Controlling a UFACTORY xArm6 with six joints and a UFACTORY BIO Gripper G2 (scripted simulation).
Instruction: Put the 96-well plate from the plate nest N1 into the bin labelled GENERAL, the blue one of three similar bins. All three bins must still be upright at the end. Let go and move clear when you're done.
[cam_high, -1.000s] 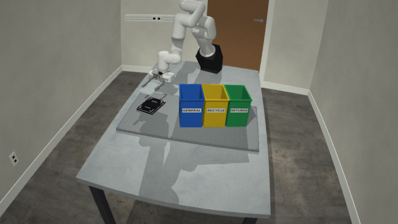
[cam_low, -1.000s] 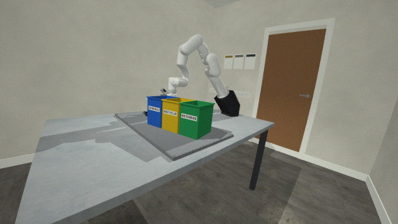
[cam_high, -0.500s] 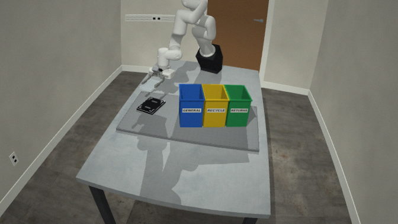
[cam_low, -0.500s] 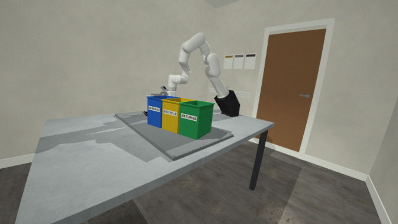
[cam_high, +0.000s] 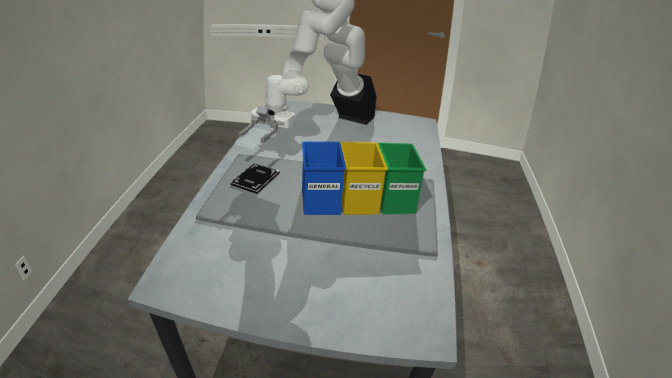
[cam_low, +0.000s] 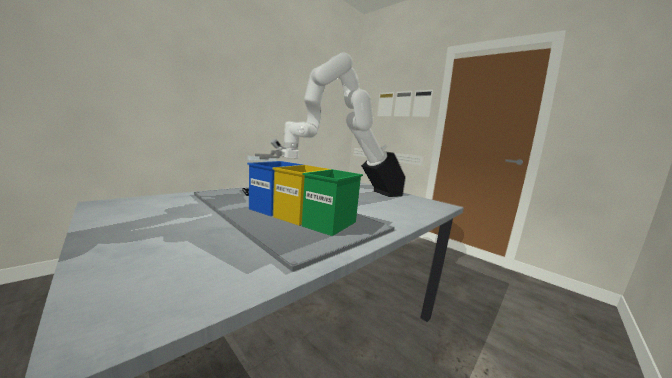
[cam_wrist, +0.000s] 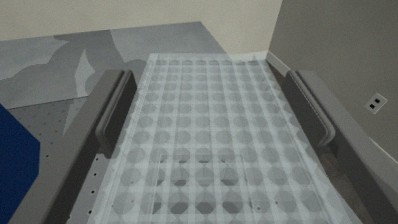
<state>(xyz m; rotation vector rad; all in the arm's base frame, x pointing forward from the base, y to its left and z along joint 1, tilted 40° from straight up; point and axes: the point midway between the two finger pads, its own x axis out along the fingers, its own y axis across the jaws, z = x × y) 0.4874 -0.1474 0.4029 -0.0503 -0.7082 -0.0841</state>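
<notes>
Right now the blue general bin is 27 cm to the left of my hand, 9 cm below it and 4 cm ahead of it. From my hand the other things lie so: black plate nest N1 (17 cm below); then yellow recycle bin (39 cm to the left, 9 cm below, 1 cm behind); then clear 96-well plate (1 cm below).
</notes>
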